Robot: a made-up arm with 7 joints. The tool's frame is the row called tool. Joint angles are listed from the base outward. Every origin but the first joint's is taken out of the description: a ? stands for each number. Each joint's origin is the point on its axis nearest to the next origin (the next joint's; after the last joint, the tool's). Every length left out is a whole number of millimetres.
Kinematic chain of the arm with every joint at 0, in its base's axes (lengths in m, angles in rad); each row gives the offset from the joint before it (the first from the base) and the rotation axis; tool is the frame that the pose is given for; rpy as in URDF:
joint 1: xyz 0 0 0.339 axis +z
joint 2: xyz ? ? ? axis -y
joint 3: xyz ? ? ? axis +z
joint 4: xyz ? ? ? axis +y
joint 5: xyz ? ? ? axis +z
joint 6: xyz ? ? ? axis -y
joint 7: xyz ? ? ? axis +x
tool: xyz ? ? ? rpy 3.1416 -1.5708 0
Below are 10 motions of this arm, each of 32 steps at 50 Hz.
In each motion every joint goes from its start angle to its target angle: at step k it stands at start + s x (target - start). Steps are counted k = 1, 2, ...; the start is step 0. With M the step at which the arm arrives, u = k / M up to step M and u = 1 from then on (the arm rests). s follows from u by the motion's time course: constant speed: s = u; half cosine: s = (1 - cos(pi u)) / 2; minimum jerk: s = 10 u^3 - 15 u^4 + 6 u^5.
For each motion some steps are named. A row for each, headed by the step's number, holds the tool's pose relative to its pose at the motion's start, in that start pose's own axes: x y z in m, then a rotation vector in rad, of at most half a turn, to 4 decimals.
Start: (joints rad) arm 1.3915 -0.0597 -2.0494 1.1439 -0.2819 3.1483 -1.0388
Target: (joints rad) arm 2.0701 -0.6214 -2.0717 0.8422 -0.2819 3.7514 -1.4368
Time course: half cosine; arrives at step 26
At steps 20, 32:
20: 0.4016 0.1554 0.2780 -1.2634 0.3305 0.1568
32: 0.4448 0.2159 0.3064 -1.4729 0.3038 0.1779

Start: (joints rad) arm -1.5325 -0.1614 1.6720 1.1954 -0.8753 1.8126 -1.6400
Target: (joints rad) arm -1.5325 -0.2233 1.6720 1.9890 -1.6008 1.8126 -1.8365
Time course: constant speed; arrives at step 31
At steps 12, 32:
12: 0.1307 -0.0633 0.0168 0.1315 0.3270 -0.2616
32: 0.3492 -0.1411 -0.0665 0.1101 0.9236 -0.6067

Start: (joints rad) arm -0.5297 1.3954 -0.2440 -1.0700 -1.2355 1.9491 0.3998
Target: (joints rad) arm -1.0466 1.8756 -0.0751 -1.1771 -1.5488 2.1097 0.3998
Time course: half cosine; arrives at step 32
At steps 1, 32:
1: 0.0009 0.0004 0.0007 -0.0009 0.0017 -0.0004
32: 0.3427 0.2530 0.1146 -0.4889 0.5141 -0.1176

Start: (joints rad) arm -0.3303 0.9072 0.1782 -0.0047 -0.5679 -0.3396 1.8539
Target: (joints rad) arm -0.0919 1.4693 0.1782 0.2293 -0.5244 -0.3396 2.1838
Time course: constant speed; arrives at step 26
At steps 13, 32:
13: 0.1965 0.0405 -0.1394 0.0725 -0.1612 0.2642
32: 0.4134 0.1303 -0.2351 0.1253 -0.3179 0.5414

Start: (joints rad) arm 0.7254 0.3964 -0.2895 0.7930 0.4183 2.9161 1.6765
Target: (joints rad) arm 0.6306 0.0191 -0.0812 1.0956 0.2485 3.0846 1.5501
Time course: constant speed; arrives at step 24
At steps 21, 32:
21: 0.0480 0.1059 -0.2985 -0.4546 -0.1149 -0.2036
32: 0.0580 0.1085 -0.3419 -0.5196 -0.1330 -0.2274

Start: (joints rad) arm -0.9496 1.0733 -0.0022 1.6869 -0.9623 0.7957 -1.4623
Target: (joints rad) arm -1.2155 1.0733 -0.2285 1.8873 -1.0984 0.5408 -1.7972
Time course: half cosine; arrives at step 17
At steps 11, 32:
11: 0.0184 -0.0537 0.0690 0.4965 -0.1862 -0.3461
32: 0.0158 -0.0846 0.0866 0.7002 -0.2245 -0.4541

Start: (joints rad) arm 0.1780 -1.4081 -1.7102 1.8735 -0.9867 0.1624 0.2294
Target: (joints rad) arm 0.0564 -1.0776 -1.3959 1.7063 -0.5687 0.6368 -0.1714
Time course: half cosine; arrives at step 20
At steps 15, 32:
15: 0.0517 0.0208 0.0066 0.6468 0.6006 -0.2783
32: 0.0561 0.0316 0.0142 0.7444 0.7155 -0.2881

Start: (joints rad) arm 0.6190 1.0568 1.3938 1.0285 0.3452 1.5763 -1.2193
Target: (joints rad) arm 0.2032 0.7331 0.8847 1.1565 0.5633 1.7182 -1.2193
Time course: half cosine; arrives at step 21
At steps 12, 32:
12: -0.3419 0.0258 -0.0099 -0.1497 -0.5357 -0.0131
32: -0.5124 0.0547 -0.1065 -0.2763 -0.8734 -0.0805

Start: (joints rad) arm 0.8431 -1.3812 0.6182 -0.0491 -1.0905 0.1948 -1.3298
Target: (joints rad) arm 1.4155 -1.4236 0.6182 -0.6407 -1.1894 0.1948 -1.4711
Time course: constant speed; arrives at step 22
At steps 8, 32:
8: 0.0921 -0.0164 -0.1333 -0.1625 0.0600 -0.0386
32: 0.1953 -0.1178 -0.3485 -0.4058 0.2002 -0.0691

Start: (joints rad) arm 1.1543 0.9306 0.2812 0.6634 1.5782 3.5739 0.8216
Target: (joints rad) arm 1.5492 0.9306 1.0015 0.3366 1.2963 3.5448 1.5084
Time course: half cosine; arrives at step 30
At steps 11, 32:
11: -0.0440 -0.0534 0.0065 -0.2200 0.1311 0.2428
32: -0.1602 -0.1732 0.1366 -0.5155 0.7228 0.8285

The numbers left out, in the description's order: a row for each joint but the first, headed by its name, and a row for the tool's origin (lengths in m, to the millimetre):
joint 2: 0 -0.084 0
joint 3: 0 0 0.531
joint 4: 0.024 0.053 0
joint 5: -0.013 0 0.426
joint 6: 0 -0.126 0
joint 7: 0.016 0 0.119
tool: 0 0 0

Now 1 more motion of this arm.
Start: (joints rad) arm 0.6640 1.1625 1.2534 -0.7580 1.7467 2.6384 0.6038
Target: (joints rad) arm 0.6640 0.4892 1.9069 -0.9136 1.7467 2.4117 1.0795
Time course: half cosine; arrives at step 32
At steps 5, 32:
5: 0.0178 -0.0140 0.0314 0.0250 0.0317 0.0350
32: 0.3353 -0.4333 0.3833 0.6687 0.2608 0.6555

